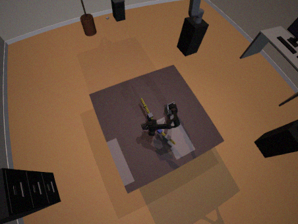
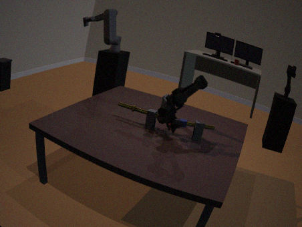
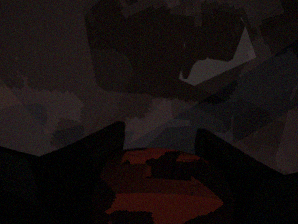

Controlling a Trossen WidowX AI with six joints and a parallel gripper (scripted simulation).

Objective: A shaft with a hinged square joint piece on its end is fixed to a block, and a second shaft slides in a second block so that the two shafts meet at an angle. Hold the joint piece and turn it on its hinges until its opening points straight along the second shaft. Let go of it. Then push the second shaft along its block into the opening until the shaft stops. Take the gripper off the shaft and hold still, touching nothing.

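Right now the red square joint piece is 50 mm above my gripper tip.
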